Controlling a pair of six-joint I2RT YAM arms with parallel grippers.
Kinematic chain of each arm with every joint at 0, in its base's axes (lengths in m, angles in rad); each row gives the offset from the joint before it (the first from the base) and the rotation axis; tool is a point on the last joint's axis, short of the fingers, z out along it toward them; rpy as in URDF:
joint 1: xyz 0 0 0.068 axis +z
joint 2: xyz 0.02 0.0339 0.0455 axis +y
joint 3: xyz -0.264 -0.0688 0 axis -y
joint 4: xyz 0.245 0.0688 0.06 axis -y
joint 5: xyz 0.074 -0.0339 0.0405 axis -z
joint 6: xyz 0.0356 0 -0.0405 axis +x
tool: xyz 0 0 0 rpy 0 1.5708 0
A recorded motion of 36 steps. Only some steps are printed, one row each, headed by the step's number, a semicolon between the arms.
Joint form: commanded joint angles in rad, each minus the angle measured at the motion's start. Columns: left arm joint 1, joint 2, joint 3, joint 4, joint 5, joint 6; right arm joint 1, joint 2, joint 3, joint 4, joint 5, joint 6.
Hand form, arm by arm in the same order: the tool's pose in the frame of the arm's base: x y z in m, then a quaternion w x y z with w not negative. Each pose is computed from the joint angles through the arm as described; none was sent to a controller.
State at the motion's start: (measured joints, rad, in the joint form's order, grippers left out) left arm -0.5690 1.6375 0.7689 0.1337 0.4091 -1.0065; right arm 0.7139 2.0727 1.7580 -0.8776 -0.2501 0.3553
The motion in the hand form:
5: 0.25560 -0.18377 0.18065 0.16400 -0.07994 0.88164 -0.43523; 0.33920 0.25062 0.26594 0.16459 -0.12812 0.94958 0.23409
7: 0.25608 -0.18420 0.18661 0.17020 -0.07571 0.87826 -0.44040; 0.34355 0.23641 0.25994 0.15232 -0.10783 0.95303 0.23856
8: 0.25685 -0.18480 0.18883 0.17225 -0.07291 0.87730 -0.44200; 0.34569 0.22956 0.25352 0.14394 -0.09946 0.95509 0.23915
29: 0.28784 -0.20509 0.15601 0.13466 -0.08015 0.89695 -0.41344; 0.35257 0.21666 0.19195 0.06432 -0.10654 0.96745 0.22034
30: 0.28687 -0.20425 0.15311 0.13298 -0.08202 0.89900 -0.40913; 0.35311 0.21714 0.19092 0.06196 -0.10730 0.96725 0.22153
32: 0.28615 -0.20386 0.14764 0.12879 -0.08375 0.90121 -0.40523; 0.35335 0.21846 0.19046 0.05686 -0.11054 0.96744 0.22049
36: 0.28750 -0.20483 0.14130 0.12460 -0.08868 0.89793 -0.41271; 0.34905 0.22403 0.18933 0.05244 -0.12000 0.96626 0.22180
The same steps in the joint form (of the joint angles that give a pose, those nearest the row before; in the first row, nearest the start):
5: -0.0061 -0.0830 0.0031 -0.0294 0.0319 0.0369; -0.0988 -0.1346 -0.0610 0.0754 -0.0044 0.0606
7: -0.0062 -0.0950 0.0119 -0.0323 0.0338 0.0398; -0.1349 -0.1452 -0.0959 0.0795 -0.0309 0.0717
8: -0.0063 -0.0964 0.0186 -0.0351 0.0355 0.0435; -0.1526 -0.1460 -0.1196 0.0856 -0.0440 0.0726
29: -0.0061 0.1204 0.1432 -0.0512 0.0430 0.0573; -0.1924 -0.0507 -0.2033 0.0840 -0.0999 0.0021
30: -0.0060 0.1233 0.1368 -0.0520 0.0382 0.0585; -0.1924 -0.0457 -0.2000 0.0821 -0.1044 0.0005
32: -0.0063 0.1347 0.1291 -0.0457 0.0371 0.0587; -0.1901 -0.0379 -0.1890 0.0679 -0.1071 -0.0054
36: -0.0054 0.1564 0.1208 -0.0057 0.0491 0.0401; -0.1736 -0.0377 -0.1929 0.0675 -0.1114 -0.0087

